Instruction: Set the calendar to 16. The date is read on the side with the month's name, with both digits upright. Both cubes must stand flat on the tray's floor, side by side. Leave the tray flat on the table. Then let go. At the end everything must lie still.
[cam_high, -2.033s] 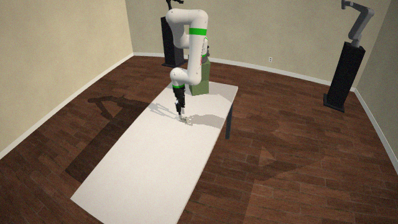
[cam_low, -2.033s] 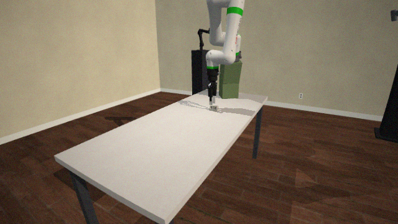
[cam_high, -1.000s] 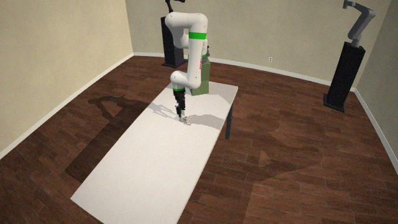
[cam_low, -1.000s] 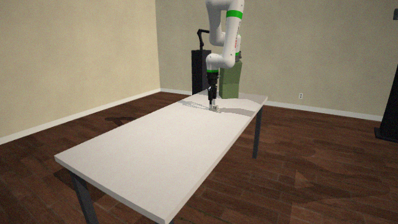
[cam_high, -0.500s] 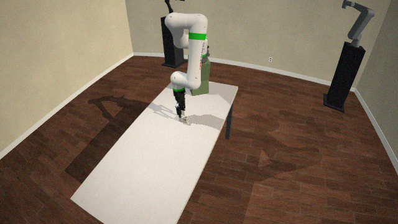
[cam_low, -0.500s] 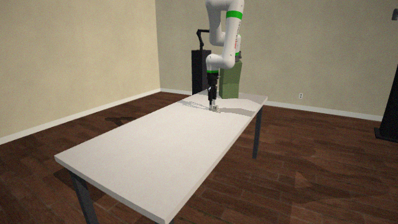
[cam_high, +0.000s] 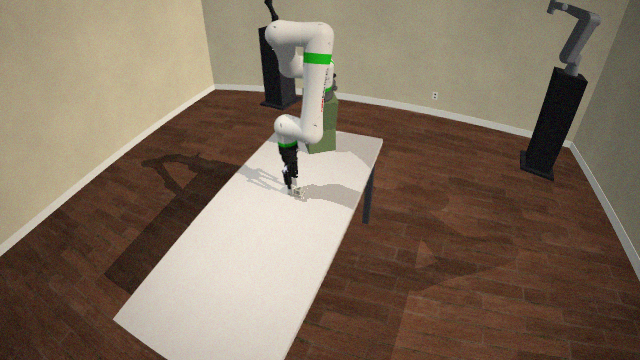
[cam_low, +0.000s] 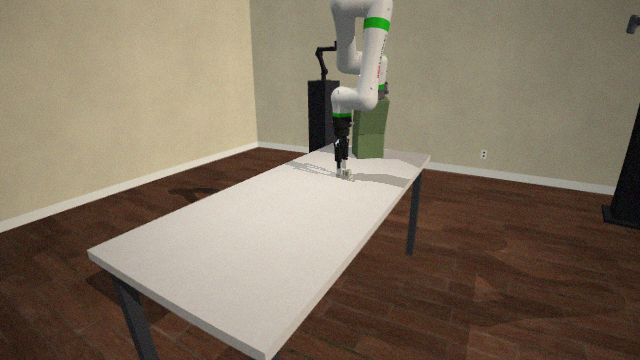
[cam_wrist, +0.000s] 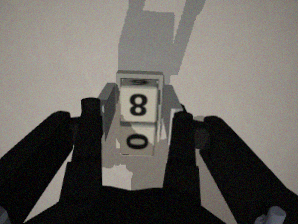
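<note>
My gripper is now 3 cm above the cube. From my hand the other things lie so: white calendar tray (2 cm to the left, 4 cm below).
</note>
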